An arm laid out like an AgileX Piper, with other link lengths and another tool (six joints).
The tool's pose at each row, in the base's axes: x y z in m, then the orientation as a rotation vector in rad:
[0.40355 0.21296 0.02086 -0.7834 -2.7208 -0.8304]
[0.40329 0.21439 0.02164 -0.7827 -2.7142 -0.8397]
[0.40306 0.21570 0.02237 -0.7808 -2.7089 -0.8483]
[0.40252 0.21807 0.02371 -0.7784 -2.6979 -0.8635]
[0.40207 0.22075 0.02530 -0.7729 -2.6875 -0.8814]
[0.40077 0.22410 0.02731 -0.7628 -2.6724 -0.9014]
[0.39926 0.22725 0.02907 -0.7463 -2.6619 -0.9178]
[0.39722 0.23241 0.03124 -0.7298 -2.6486 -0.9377]
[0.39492 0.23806 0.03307 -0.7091 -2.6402 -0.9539]
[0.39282 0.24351 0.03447 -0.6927 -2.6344 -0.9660]
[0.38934 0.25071 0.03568 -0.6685 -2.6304 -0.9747]
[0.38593 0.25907 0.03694 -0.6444 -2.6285 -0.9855]
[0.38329 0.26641 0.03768 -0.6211 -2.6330 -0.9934]
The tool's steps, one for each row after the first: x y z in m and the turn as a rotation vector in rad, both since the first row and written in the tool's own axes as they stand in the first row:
[0.00109 0.00123 0.00017 -0.0061 0.0054 0.0011]
[0.00208 0.00236 0.00032 -0.0116 0.0101 0.0011]
[0.00399 0.00436 0.00056 -0.0214 0.0195 0.0022]
[0.00604 0.00674 0.00078 -0.0328 0.0293 0.0010]
[0.00924 0.00933 0.00105 -0.0451 0.0448 -0.0012]
[0.01244 0.01155 0.00141 -0.0542 0.0592 -0.0084]
[0.01708 0.01509 0.00259 -0.0659 0.0755 -0.0151]
[0.02205 0.01867 0.00434 -0.0747 0.0895 -0.0257]
[0.02662 0.02202 0.00632 -0.0812 0.0998 -0.0345]
[0.03305 0.02577 0.00948 -0.0845 0.1120 -0.0480]
[0.03994 0.03040 0.01325 -0.0893 0.1219 -0.0628]
[0.04557 0.03448 0.01686 -0.0923 0.1260 -0.0793]

